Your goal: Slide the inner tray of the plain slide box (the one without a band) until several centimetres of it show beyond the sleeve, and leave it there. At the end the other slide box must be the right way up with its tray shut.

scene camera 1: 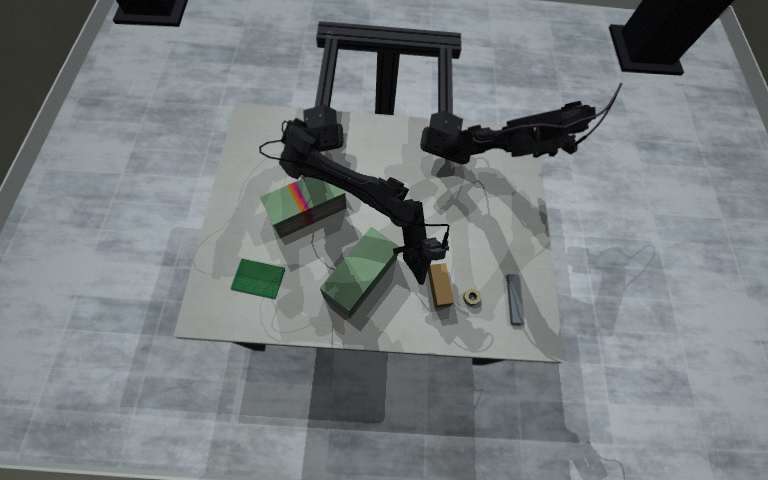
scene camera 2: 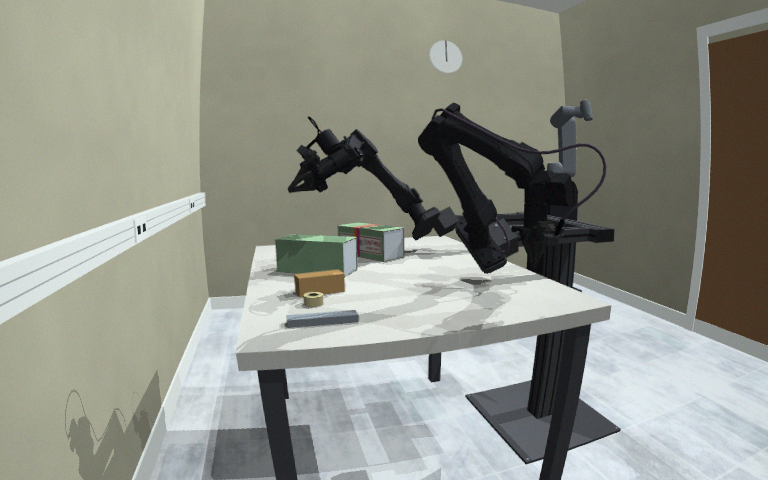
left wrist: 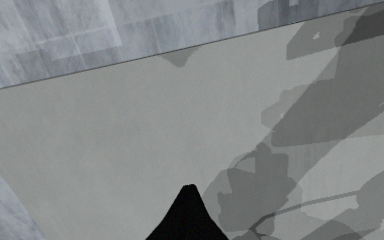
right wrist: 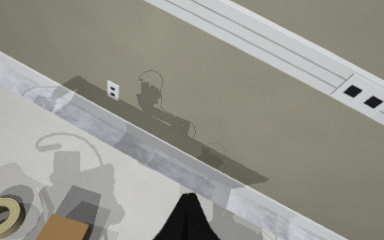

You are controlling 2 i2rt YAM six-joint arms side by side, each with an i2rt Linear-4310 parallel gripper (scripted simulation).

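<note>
I can see my left gripper, which is visible in the left wrist view too, and my right gripper, which also appears in scene camera 2. An orange block is here as well, and so is a grey bar.
</note>
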